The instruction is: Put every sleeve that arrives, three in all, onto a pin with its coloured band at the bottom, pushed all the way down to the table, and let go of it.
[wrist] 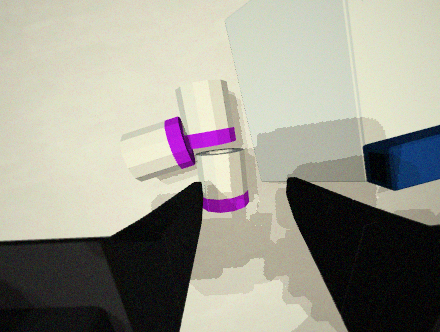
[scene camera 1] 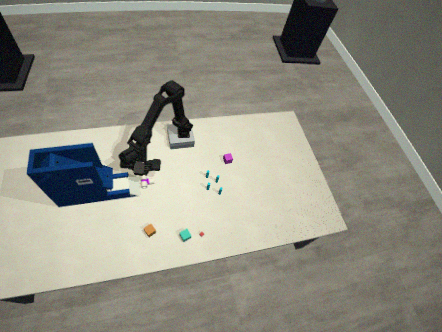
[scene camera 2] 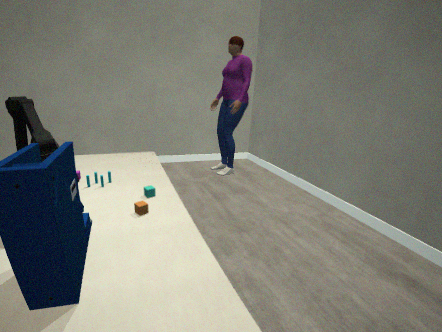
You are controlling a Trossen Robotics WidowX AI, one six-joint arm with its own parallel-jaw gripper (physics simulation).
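Observation:
Three white sleeves with purple bands lie on their sides, close together, in the wrist view: the near sleeve [wrist: 223, 174] has its band towards the gripper, the far sleeve [wrist: 202, 107] has its band towards the near one, and the left sleeve [wrist: 147, 152] has its band towards the other two. My gripper [wrist: 244, 187] [scene camera 1: 141, 170] is half open and empty, its left fingertip overlapping the near sleeve's left edge in the wrist view. Several thin teal pins, one front pin [scene camera 1: 220, 190] [scene camera 2: 102, 181] among them, stand upright on the table and bear no sleeves.
A blue dispenser [scene camera 1: 75, 187] [scene camera 2: 42, 230] stands left of the sleeves, its pale outlet plate [wrist: 300, 65] beside them. A magenta cube [scene camera 1: 228, 158], an orange cube [scene camera 1: 150, 230] [scene camera 2: 141, 208], a teal cube [scene camera 1: 185, 235] [scene camera 2: 149, 191] and a small red cube [scene camera 1: 202, 234] lie on the table. A person [scene camera 2: 236, 77] stands beyond.

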